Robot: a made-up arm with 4 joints.
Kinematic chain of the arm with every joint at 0, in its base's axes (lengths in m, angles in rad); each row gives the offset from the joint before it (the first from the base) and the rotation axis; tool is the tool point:
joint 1: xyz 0 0 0.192 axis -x
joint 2: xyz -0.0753 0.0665 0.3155 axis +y
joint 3: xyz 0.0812 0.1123 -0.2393 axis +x
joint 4: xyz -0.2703 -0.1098 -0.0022 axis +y
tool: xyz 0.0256 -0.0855 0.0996
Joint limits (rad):
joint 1: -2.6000..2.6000
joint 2: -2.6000..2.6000
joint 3: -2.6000..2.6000
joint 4: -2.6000..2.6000
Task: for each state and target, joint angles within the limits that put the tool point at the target. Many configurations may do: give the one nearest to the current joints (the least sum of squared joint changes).
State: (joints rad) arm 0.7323 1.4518 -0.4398 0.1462
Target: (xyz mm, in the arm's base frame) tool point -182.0 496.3 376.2
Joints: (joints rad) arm 1.2158 1.6036 -0.1451 -0.4588
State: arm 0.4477 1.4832 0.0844 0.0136
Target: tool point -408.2 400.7 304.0
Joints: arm 1.3678 1.3703 0.7755 -0.0036
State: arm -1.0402 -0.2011 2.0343 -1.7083
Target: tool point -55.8 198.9 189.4
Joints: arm -1.1508 -0.6266 1.3144 -1.2644
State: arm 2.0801 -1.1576 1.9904 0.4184
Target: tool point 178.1 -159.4 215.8
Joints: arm 2.6000 -0.9351 1.7958 -0.2210
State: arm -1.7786 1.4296 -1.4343 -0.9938
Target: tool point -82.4 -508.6 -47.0
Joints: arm -2.2840 1.6461 -0.9967 -0.6013
